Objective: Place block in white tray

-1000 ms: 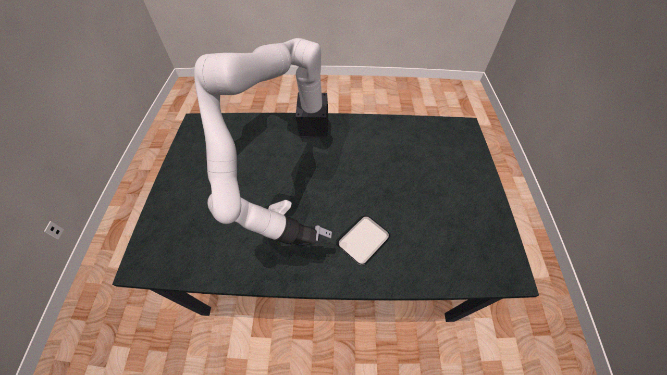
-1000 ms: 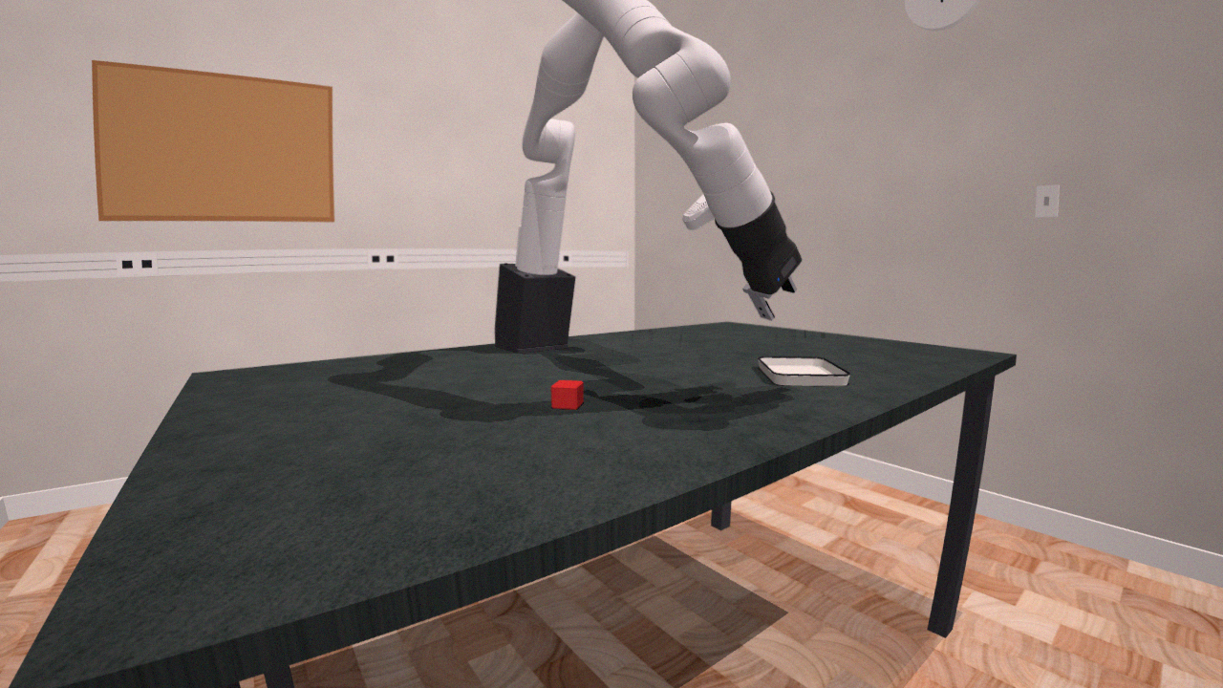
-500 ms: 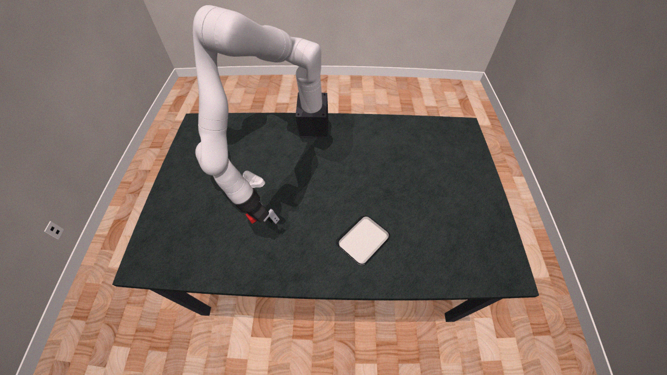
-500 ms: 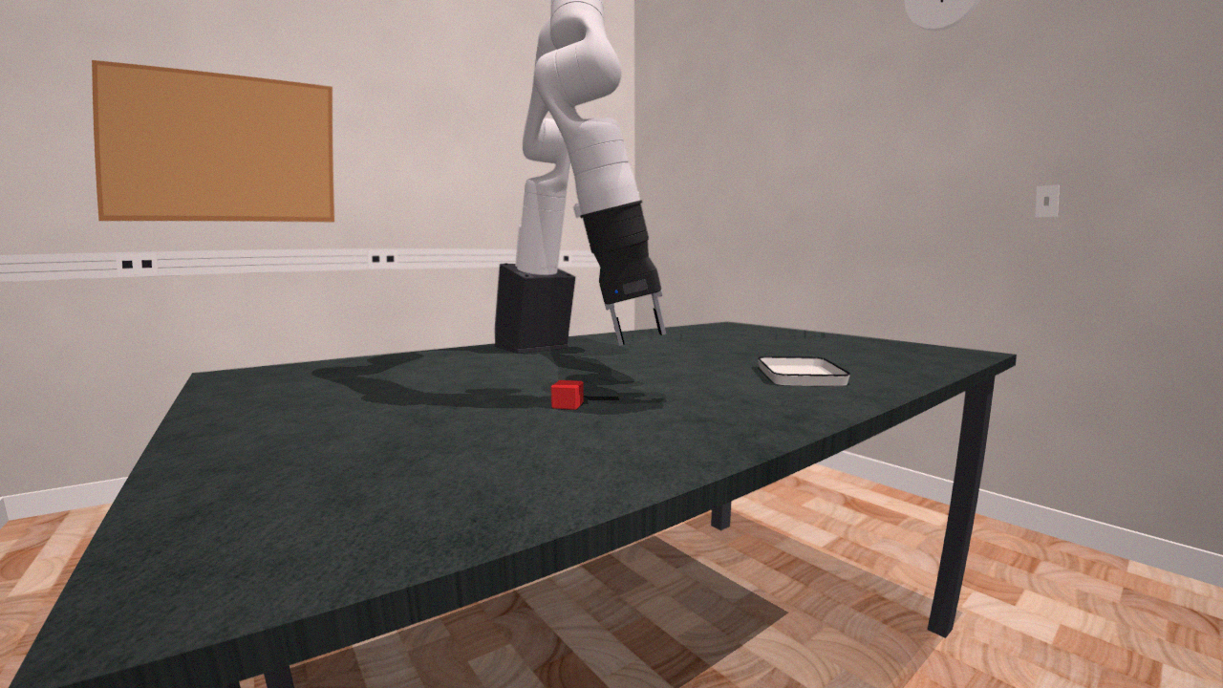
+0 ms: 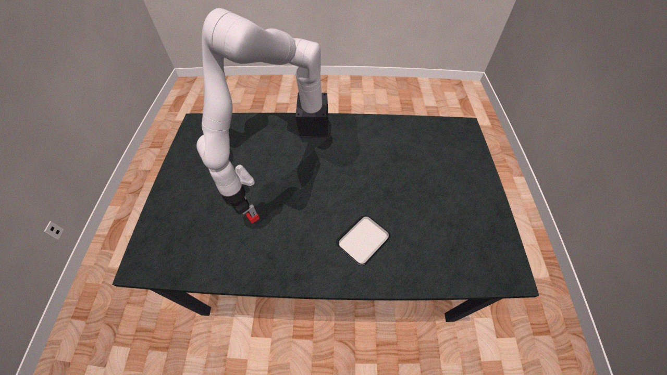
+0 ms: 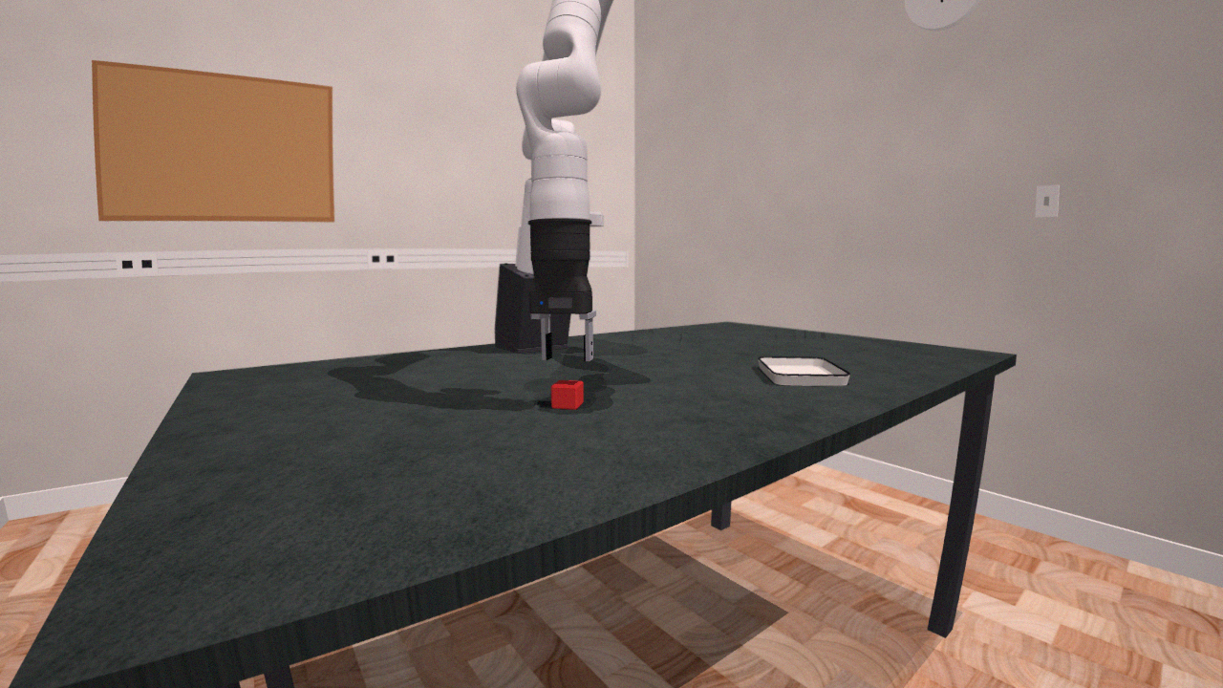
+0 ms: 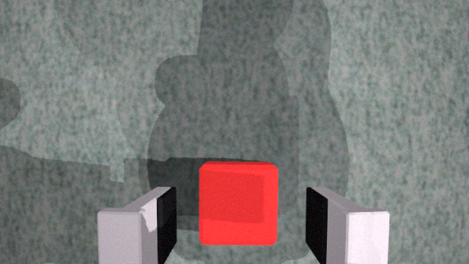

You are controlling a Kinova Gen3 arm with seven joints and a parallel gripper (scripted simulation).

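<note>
The red block is 70 mm below my hand. The rest, counted from my hand: white tray: 140 mm ahead, 410 mm to the left, 70 mm below.
</note>
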